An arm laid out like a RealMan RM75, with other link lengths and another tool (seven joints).
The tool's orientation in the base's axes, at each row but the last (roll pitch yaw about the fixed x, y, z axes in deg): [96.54 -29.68 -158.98]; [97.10 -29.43 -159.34]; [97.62 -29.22 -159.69]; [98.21 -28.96 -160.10]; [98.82 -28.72 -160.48]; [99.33 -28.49 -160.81]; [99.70 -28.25 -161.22]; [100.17 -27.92 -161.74]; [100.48 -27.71 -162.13]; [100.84 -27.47 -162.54]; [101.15 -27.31 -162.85]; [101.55 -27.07 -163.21]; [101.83 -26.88 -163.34]
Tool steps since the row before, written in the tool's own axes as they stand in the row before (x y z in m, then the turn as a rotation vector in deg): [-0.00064 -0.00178 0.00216 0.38 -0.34 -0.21]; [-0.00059 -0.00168 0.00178 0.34 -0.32 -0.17]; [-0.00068 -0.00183 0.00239 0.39 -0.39 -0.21]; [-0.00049 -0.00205 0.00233 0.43 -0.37 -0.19]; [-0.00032 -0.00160 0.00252 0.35 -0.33 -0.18]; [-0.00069 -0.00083 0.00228 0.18 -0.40 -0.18]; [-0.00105 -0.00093 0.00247 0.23 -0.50 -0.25]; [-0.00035 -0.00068 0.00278 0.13 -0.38 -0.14]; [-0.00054 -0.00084 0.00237 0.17 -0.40 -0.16]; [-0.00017 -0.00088 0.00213 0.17 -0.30 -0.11]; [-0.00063 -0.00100 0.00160 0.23 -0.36 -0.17]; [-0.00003 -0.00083 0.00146 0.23 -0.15 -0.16]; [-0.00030 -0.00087 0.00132 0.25 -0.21 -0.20]
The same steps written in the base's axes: [-0.00111 0.00166 -0.00207 -0.36 -0.41 -0.08]; [-0.00094 0.00131 -0.00193 -0.34 -0.35 -0.09]; [-0.00116 0.00184 -0.00219 -0.39 -0.42 -0.12]; [-0.00136 0.00165 -0.00230 -0.43 -0.41 -0.09]; [-0.00138 0.00189 -0.00188 -0.35 -0.37 -0.09]; [-0.00066 0.00201 -0.00137 -0.23 -0.34 -0.24]; [-0.00045 0.00225 -0.00167 -0.29 -0.45 -0.29]; [-0.00104 0.00241 -0.00119 -0.20 -0.28 -0.25]; [-0.00077 0.00204 -0.00136 -0.23 -0.32 -0.24]; [-0.00099 0.00171 -0.00120 -0.22 -0.24 -0.16]; [-0.00044 0.00131 -0.00144 -0.27 -0.33 -0.18]; [-0.00082 0.00107 -0.00100 -0.19 -0.25 0.00]; [-0.00055 0.00100 -0.00114 -0.22 -0.31 -0.03]
